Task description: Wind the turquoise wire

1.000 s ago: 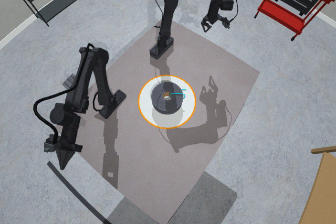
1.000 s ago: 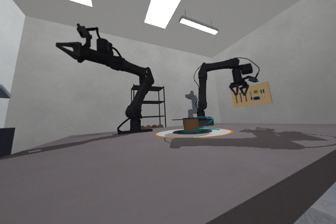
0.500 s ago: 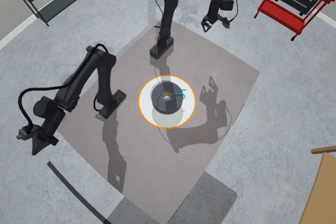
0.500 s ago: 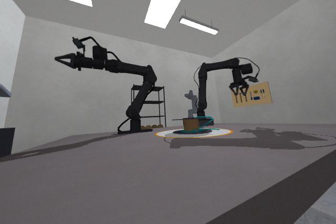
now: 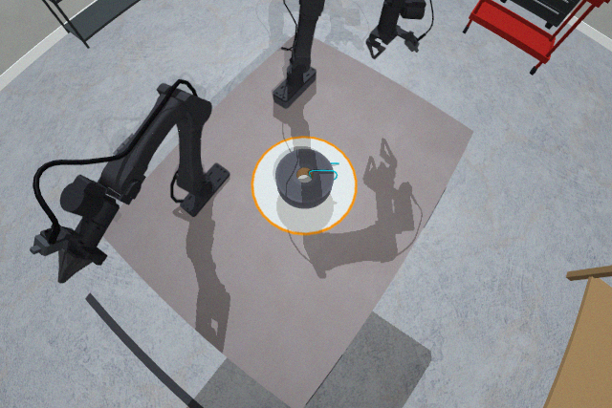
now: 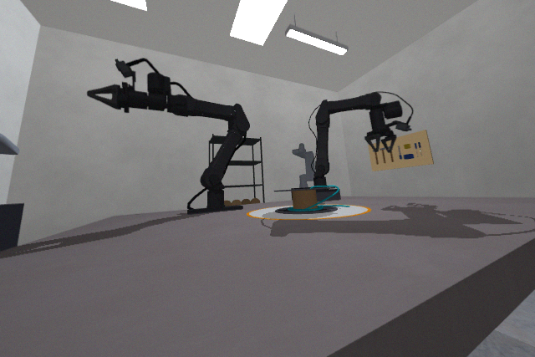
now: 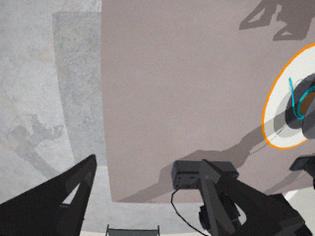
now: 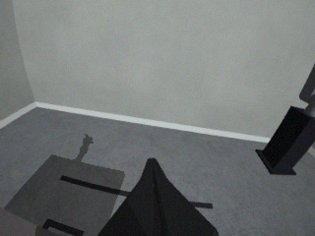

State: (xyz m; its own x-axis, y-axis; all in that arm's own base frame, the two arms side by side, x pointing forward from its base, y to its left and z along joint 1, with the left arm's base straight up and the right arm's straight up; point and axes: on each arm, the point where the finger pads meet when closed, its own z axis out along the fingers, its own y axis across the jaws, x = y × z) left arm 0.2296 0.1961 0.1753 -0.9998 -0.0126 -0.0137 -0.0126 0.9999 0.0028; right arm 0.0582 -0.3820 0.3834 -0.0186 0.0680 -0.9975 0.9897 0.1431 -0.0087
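The reel is 610 mm to the left of my right hand, 350 mm below it and 210 mm ahead of it. From my right hand the other things lie so: orange painted ring (610 mm to the left, 390 mm below, 210 mm ahead).
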